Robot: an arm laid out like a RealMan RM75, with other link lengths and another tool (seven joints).
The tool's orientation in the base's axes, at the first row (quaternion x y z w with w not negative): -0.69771 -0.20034 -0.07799 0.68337
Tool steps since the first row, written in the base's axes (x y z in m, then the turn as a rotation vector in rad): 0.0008 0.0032 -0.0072 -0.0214 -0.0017 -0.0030; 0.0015 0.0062 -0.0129 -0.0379 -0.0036 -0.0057; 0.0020 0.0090 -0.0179 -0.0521 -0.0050 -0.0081; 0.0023 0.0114 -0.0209 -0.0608 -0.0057 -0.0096; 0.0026 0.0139 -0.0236 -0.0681 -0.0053 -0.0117; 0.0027 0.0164 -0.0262 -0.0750 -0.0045 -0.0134; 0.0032 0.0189 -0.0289 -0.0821 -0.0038 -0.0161; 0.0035 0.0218 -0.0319 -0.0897 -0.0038 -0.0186; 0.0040 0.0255 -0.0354 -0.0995 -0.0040 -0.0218; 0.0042 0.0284 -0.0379 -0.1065 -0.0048 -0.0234; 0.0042 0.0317 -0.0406 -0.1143 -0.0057 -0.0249; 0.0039 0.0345 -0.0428 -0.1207 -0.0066 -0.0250; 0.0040 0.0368 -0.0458 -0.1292 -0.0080 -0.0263
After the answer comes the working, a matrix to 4 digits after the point.
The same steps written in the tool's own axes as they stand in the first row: -0.0015 0.0070 0.0034 -0.0209 -0.0055 0.0020; -0.0025 0.0126 0.0066 -0.0372 -0.0094 0.0030; -0.0035 0.0174 0.0095 -0.0512 -0.0127 0.0041; -0.0039 0.0203 0.0120 -0.0598 -0.0147 0.0049; -0.0043 0.0230 0.0145 -0.0672 -0.0156 0.0066; -0.0047 0.0254 0.0171 -0.0740 -0.0167 0.0087; -0.0049 0.0282 0.0196 -0.0813 -0.0169 0.0107; -0.0053 0.0311 0.0226 -0.0892 -0.0175 0.0121; -0.0055 0.0346 0.0264 -0.0993 -0.0184 0.0137; -0.0058 0.0370 0.0293 -0.1064 -0.0196 0.0141; -0.0062 0.0395 0.0327 -0.1142 -0.0213 0.0146; -0.0069 0.0415 0.0356 -0.1203 -0.0236 0.0148; -0.0075 0.0443 0.0380 -0.1287 -0.0257 0.0149
The tool's axes in the first row as the columns of a matrix, in the base's axes (rounded; the answer above uses it unrounded):
0.9076 0.3861 -0.1650
0.1730 0.0142 0.9848
0.3826 -0.9223 -0.0539

